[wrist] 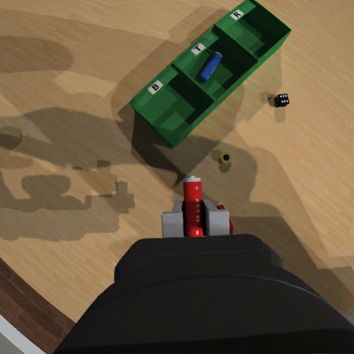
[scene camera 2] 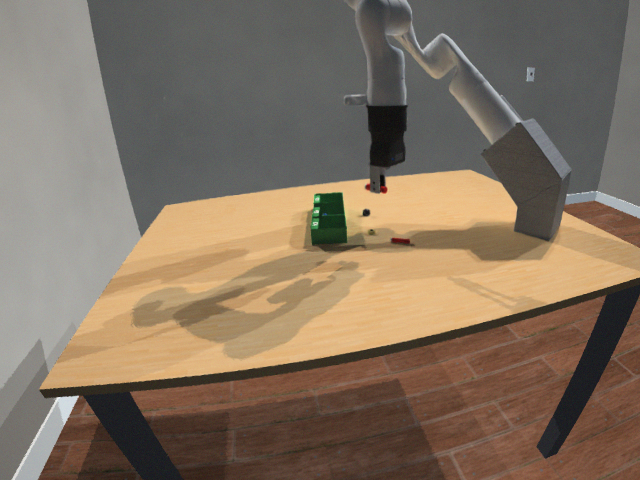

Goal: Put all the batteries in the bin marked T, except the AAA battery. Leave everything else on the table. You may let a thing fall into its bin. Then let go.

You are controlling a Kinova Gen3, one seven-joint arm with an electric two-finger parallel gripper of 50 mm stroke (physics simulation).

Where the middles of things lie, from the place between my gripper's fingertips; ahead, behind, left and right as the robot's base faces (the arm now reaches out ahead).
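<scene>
Larger red battery (wrist: 191, 186): 1 cm above my hand. Green three-part bin (scene camera 2: 325, 229): 11 cm below my hand, 5 cm ahead of it, 19 cm to the right of it.
</scene>
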